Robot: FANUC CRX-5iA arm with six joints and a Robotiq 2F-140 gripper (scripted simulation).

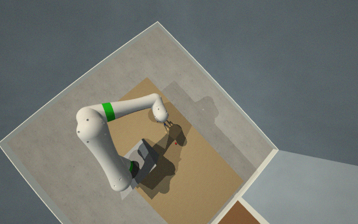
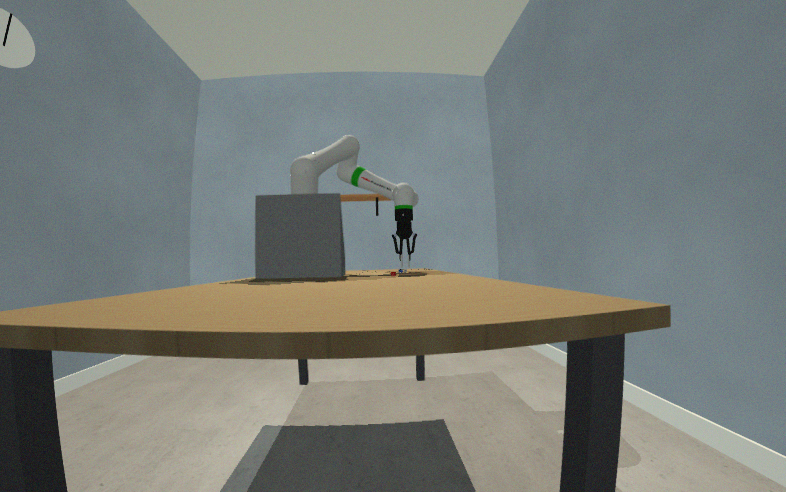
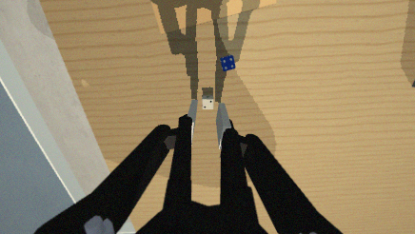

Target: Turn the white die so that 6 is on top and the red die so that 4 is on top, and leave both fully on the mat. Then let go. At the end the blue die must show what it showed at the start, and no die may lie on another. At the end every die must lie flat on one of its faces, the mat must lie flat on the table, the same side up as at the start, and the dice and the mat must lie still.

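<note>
Right now the white die is 5 cm below my hand and 1 cm to the right of it. From my hand the other things lie so: blue die (6 cm to the right, 5 cm below, 3 cm behind); then red die (30 cm to the right, 7 cm behind, 5 cm below); then tan mat (18 cm to the right, 5 cm below).
</note>
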